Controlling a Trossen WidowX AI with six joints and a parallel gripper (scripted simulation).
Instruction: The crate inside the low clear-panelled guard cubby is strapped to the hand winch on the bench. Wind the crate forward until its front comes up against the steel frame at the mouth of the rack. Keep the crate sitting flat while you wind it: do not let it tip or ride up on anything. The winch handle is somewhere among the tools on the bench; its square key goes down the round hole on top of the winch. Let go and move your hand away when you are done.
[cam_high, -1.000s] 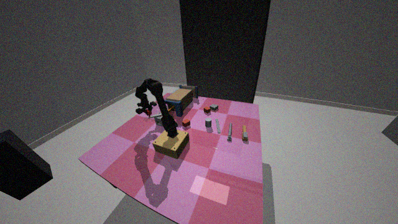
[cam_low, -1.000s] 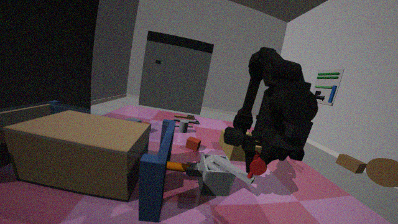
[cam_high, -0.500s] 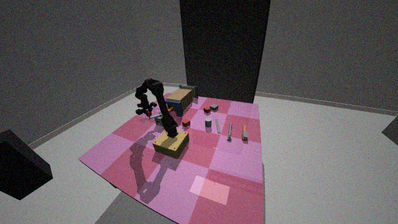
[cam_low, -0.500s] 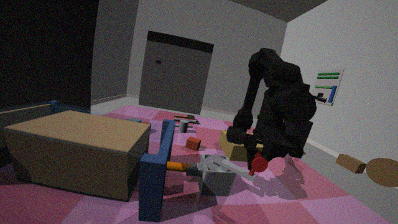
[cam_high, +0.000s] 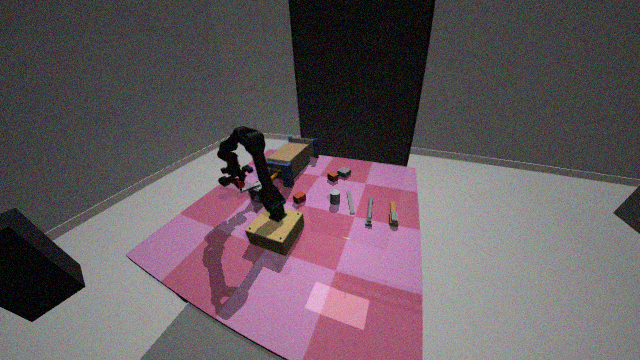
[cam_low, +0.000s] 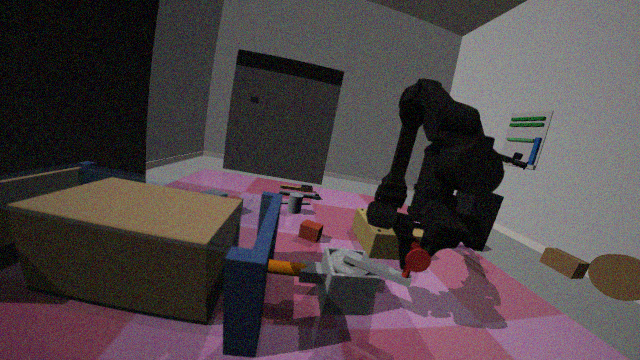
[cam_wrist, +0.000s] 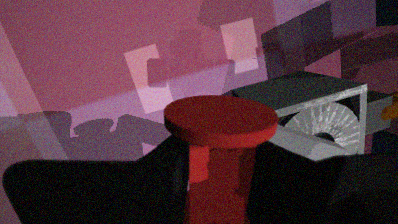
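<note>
Right now my gripper tip is 3 cm short of the red-knobbed winch handle, 2 cm to the left of it and 1 cm above it. Also, from my gripper tip: blue steel frame (25 cm ahead, 1 cm to the right, 1 cm below); then red knob (2 cm above); then grey hand winch (9 cm below, 8 cm ahead, 5 cm to the right).
</note>
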